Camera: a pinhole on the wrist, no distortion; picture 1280 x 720 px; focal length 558.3 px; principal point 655.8 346.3 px. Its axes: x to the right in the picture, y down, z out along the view. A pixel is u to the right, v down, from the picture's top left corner.
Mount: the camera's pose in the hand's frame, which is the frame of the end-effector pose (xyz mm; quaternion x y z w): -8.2 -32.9 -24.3 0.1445 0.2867 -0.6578 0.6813
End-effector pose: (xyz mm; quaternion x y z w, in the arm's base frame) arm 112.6 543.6 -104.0 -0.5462 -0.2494 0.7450 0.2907
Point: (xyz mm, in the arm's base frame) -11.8 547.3 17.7
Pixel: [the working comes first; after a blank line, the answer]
In the camera's frame: -74.4 -75.7 151.7

382.0 68.0
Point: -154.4 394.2 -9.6
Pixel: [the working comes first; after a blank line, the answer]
In the camera's frame: -274.5 -141.7 163.4

outside the picture
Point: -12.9 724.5 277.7
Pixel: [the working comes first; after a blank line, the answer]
In the camera's frame: 137.3 -163.0 367.5

864.4 98.6
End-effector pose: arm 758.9 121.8 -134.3 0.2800 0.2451 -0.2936 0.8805
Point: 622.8 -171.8 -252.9
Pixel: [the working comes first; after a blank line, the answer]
In the camera's frame: 185.0 48.8 258.8

1054.8 451.5
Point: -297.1 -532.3 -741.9
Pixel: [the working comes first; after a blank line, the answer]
In the camera's frame: 1231.6 -196.5 503.1

outside the picture
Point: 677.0 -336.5 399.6
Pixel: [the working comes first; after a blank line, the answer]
In the camera's frame: -274.1 -325.7 582.6

393.1 34.2
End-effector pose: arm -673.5 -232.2 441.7 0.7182 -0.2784 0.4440 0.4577
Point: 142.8 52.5 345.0
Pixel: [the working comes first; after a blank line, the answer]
In the camera's frame: 574.4 195.1 587.2

1201.9 531.8
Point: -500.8 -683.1 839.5
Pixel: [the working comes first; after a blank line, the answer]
In the camera's frame: -461.9 375.7 281.6

outside the picture
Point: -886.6 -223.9 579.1
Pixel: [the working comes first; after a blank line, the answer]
In the camera's frame: -158.0 74.4 -212.7

behind the camera
